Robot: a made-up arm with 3 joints. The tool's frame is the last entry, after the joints. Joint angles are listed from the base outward. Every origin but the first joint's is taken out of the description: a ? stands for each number. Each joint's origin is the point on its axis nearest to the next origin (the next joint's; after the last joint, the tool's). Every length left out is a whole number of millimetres.
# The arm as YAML. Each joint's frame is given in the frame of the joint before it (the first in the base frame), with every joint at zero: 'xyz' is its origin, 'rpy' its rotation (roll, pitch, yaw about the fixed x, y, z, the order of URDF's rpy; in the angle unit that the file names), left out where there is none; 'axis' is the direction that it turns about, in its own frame. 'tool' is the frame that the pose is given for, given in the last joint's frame.
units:
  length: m
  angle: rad
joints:
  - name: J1
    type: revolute
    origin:
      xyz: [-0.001, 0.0, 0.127]
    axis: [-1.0, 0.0, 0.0]
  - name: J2
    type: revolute
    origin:
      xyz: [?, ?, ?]
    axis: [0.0, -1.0, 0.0]
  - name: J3
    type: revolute
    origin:
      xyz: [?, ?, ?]
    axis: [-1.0, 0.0, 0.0]
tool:
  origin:
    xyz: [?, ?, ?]
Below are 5 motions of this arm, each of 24 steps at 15 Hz.
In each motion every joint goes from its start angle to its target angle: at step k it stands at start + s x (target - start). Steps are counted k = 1, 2, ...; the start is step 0. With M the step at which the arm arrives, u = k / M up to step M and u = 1 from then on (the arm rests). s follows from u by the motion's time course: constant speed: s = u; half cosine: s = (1 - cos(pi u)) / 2; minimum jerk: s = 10 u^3 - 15 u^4 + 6 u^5.
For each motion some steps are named. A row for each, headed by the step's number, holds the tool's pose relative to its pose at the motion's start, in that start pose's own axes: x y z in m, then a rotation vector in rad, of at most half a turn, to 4 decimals.
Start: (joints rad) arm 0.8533 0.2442 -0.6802
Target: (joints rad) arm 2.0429 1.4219 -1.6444
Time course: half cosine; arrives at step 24
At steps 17, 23, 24:
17: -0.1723 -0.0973 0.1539 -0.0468 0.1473 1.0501
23: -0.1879 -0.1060 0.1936 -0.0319 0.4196 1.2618
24: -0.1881 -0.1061 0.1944 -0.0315 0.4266 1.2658

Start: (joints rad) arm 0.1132 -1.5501 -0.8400
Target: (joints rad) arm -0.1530 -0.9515 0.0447
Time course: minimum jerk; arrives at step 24
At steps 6, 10, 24:
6: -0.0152 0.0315 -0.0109 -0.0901 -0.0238 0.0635
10: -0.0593 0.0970 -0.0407 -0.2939 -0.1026 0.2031
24: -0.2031 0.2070 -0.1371 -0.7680 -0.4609 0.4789

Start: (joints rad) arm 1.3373 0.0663 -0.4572
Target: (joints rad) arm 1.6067 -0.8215 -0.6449
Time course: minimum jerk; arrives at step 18
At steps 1, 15, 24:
1: 0.0003 -0.0002 -0.0003 -0.0001 0.0013 -0.0006
15: 0.0720 -0.2071 -0.1645 -0.0807 0.6757 -0.5230
24: 0.0710 -0.2167 -0.1692 -0.0836 0.6960 -0.5479

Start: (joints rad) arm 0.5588 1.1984 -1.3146
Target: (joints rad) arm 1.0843 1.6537 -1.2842
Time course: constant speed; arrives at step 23
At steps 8, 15, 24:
8: -0.0278 0.0256 0.0176 -0.0634 0.1284 0.1978
15: -0.0539 0.0441 0.0377 -0.0959 0.2463 0.3719
24: -0.0831 0.0604 0.0678 -0.1056 0.3861 0.5691

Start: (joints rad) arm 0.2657 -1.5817 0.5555
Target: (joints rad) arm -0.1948 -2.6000 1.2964
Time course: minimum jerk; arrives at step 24
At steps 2, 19, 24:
2: -0.0003 0.0021 -0.0006 -0.0038 0.0032 0.0047
19: -0.2857 0.2612 -0.1574 -0.8398 0.2796 1.0115
24: -0.3158 0.2621 -0.1684 -0.9031 0.2773 1.0884

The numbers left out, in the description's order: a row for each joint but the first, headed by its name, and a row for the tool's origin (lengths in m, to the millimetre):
J2: 0.0 0.155 -0.285
J3: 0.197 0.0 0.004
tool: 0.0 0.095 0.158

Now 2 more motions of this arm.
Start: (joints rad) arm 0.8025 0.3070 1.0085
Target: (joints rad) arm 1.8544 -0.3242 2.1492
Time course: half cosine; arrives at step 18
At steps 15, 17, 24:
15: -0.1161 -0.1247 -0.6401 -2.0281 0.0044 0.6224
17: -0.1187 -0.1683 -0.6650 -2.1547 0.0052 0.6668
24: -0.1189 -0.1741 -0.6679 -2.1708 0.0054 0.6726

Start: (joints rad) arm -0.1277 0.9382 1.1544
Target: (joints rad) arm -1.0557 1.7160 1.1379
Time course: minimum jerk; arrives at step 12
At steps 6, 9, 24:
6: 0.1223 -0.1549 0.0776 0.2061 0.2301 -0.5213
9: 0.1891 -0.2907 0.0788 0.2510 0.4726 -0.9330
24: 0.2013 -0.3251 0.0728 0.2439 0.5439 -1.0364

